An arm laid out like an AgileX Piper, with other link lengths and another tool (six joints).
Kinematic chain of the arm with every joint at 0, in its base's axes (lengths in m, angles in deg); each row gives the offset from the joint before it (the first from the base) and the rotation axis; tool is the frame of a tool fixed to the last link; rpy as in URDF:
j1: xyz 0 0 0.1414 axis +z
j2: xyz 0 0 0 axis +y
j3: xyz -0.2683 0 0.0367 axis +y
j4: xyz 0.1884 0 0.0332 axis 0.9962 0 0.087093
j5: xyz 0 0 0 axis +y
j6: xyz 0.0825 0 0.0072 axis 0.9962 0 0.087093
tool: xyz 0.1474 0.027 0.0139 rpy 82 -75.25 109.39
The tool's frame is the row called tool.
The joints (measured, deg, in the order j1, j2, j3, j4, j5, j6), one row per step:
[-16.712 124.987 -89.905 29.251 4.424 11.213]
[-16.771 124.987 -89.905 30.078 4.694 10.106]
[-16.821 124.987 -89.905 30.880 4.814 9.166]
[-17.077 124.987 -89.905 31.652 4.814 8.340]
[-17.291 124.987 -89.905 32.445 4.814 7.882]
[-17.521 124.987 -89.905 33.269 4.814 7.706]
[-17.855 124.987 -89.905 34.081 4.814 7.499]
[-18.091 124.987 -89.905 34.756 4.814 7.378]
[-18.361 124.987 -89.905 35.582 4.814 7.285]
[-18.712 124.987 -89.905 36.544 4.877 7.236]
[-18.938 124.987 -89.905 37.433 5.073 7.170]
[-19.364 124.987 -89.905 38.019 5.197 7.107]
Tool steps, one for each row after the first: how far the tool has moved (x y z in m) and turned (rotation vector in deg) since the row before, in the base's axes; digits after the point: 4 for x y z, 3 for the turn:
[-0.0004 0.0004 -0.0007 -0.073 0.222 0.261]
[-0.0002 0.0001 -0.0003 -0.032 0.076 0.128]
[-0.0005 -0.0022 0.0001 -0.024 -0.030 -0.179]
[-0.0004 -0.0019 0.0002 0.288 -0.110 -0.355]
[-0.0004 -0.0022 0.0003 0.539 -0.177 -0.544]
[-0.0006 -0.0032 0.0003 0.503 -0.171 -0.625]
[-0.0004 -0.0023 0.0003 0.459 -0.155 -0.507]
[-0.0005 -0.0026 0.0004 0.604 -0.204 -0.632]
[-0.0008 -0.0032 0.0003 0.784 -0.212 -0.774]
[-0.0006 -0.0017 -0.0001 0.782 -0.105 -0.533]
[-0.0011 -0.0037 -0.0001 0.497 -0.072 -0.619]

